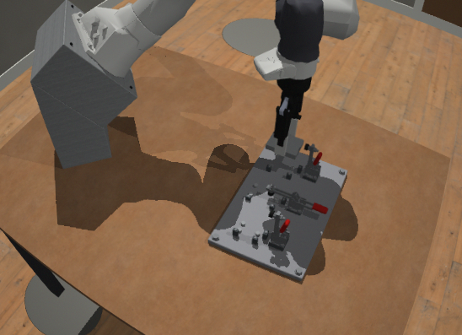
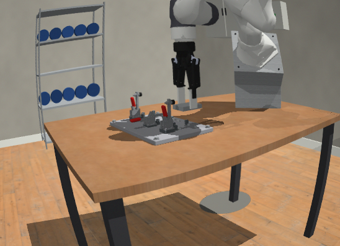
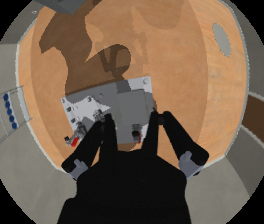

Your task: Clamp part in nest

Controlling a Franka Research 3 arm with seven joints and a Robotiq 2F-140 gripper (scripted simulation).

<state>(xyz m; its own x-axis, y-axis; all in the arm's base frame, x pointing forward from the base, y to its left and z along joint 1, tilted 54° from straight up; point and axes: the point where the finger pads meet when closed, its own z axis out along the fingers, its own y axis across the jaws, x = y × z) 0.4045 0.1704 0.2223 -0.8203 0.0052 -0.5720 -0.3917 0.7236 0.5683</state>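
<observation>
The flat grey block lies 3 cm below my hand. Round my hand: toggle clamp (12 cm ahead, 7 cm to the right, 7 cm below); then grey fixture plate (10 cm ahead, 8 cm to the right, 11 cm below).
</observation>
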